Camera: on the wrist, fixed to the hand. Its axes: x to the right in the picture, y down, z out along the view.
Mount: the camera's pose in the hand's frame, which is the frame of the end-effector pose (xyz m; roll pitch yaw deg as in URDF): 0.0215 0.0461 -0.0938 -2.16 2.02 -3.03
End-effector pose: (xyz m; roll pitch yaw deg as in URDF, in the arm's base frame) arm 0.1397 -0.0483 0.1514 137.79 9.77 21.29
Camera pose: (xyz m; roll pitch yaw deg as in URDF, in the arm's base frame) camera 0.1648 -0.0075 0.2467 136.32 10.29 24.95
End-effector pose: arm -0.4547 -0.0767 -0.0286 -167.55 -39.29 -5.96
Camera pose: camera -0.4964 -0.1379 0.0482 -171.86 -41.87 -2.57
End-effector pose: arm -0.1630 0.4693 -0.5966 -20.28 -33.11 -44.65
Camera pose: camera -0.1022 0.4244 -0.6719 -20.13 -32.19 -48.84
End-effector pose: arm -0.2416 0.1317 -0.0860 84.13 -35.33 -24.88
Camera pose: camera -0.2035 0.2221 -0.0440 80.91 -32.09 -22.87
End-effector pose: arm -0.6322 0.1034 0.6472 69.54 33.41 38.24
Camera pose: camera -0.6780 0.1997 0.6440 68.04 36.95 39.28
